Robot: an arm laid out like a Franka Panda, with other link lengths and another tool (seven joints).
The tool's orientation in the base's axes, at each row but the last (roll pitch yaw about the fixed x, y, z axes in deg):
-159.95 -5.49 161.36
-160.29 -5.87 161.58
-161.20 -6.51 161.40
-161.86 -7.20 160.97
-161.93 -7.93 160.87
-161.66 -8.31 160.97
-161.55 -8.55 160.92
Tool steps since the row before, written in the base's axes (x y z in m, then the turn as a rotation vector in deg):
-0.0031 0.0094 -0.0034 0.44 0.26 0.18
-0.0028 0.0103 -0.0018 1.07 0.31 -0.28
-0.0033 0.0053 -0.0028 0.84 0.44 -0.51
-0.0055 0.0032 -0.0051 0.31 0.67 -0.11
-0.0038 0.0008 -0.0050 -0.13 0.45 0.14
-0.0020 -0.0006 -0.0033 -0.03 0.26 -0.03
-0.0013 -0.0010 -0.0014 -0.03 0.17 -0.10
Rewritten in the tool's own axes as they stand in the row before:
0.0056 0.0088 0.0010 -0.32 0.29 -0.33
0.0057 0.0092 -0.0007 -0.94 0.66 -0.04
0.0045 0.0048 0.0019 -0.71 0.79 0.19
0.0056 0.0030 0.0052 -0.09 0.73 -0.13
0.0031 0.0012 0.0054 0.29 0.33 -0.22
0.0012 -0.0001 0.0037 0.11 0.24 -0.03
0.0007 -0.0008 0.0019 0.07 0.18 0.06

